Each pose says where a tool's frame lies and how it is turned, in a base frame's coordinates. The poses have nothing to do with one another.
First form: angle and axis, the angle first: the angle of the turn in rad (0 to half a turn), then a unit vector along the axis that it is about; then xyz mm.
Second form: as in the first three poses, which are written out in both.
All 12 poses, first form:
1.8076 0.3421 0.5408 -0.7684 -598 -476 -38
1.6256 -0.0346 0.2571 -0.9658 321 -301 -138
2.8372 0.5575 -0.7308 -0.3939 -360 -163 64
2.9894 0.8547 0.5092 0.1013 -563 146 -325
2.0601 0.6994 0.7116 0.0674 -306 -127 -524
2.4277 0.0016 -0.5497 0.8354 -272 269 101
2.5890 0.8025 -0.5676 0.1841 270 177 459
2.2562 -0.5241 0.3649 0.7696 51 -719 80
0.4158 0.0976 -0.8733 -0.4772 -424 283 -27
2.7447 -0.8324 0.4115 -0.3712 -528 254 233
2.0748 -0.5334 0.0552 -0.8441 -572 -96 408
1.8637 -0.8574 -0.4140 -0.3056 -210 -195 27
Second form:
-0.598 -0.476 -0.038 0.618 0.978 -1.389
0.321 -0.301 -0.138 -0.056 0.418 -1.570
-0.360 -0.163 0.064 1.582 -2.073 -1.118
-0.563 0.146 -0.325 2.555 1.522 0.303
-0.306 -0.127 -0.524 1.441 1.466 0.139
-0.272 0.269 0.101 0.004 -1.334 2.028
0.270 0.177 0.459 2.078 -1.469 0.477
0.051 -0.719 0.080 -1.182 0.823 1.736
-0.424 0.283 -0.027 0.041 -0.363 -0.198
-0.528 0.254 0.233 -2.285 1.129 -1.019
-0.572 -0.096 0.408 -1.107 0.115 -1.751
-0.210 -0.195 0.027 -1.598 -0.772 -0.570

